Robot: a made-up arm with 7 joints.
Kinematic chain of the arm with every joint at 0, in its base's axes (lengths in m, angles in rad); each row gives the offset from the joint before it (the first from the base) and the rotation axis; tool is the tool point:
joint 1: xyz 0 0.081 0 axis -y
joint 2: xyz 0 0.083 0 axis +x
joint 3: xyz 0 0 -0.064 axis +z
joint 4: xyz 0 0 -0.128 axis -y
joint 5: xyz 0 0 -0.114 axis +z
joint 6: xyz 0 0 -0.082 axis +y
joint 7: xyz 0 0 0 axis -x
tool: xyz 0 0 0
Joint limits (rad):
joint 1: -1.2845..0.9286
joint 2: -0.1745..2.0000
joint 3: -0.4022..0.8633
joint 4: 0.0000..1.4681
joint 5: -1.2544..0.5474
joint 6: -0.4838..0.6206
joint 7: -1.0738..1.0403
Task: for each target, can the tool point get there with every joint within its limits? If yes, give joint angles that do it. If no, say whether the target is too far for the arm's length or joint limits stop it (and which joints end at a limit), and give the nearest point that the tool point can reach.
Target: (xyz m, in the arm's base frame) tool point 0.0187 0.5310 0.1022
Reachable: yes | joints 0.5604 1.7594 0.0913 0.3679 -0.6953 0.3380 0.2921
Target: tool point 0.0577 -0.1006 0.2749
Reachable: no: joint limits stop it (at a limit: joint 1, joint 2, joint 3, joint 4) | nearest point 0.2641 0.0520 0.0265 | short by 0.357 m
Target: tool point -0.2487 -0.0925 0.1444
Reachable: no: joint limits stop it (at a limit: joint 1, joint 2, joint 4) | nearest point -0.3666 0.0966 -0.1079 | short by 0.337 m
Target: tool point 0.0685 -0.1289 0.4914
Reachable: no: too far | nearest point 0.0354 0.2952 0.2540 | short by 0.487 m
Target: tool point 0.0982 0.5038 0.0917
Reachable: yes | joints 0.2560 1.6466 0.3104 0.6861 -0.1254 -0.1009 0.8006
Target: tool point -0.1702 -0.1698 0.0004
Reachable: no: joint limits stop it (at a limit: joint 1, joint 2, joint 3) | nearest point -0.1850 0.0480 -0.2311 | short by 0.318 m
